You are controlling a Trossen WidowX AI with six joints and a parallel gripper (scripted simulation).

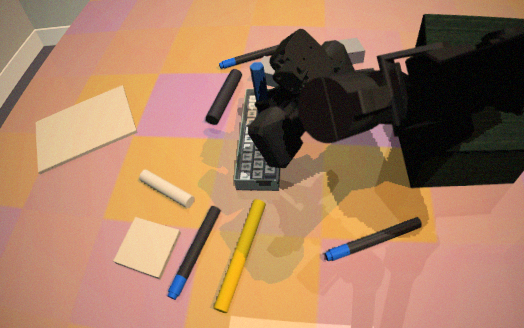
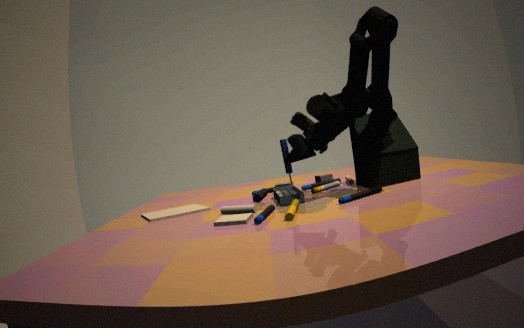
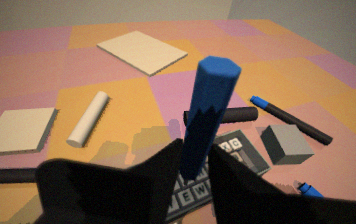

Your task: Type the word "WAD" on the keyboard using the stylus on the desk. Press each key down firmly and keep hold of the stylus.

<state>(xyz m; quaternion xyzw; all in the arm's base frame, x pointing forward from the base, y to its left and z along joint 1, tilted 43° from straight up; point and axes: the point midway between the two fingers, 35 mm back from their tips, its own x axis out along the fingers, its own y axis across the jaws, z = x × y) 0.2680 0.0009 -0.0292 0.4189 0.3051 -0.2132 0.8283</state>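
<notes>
My gripper tip is now 4 cm short of the yellow marker, 18 cm to the right of it and 9 cm above it. The rest, counted from my gripper tip: black cylinder (6 cm ahead, 11 cm to the right, 9 cm below); then stylus (2 cm below); then white cylinder (15 cm ahead, 7 cm to the left, 9 cm below).
</notes>
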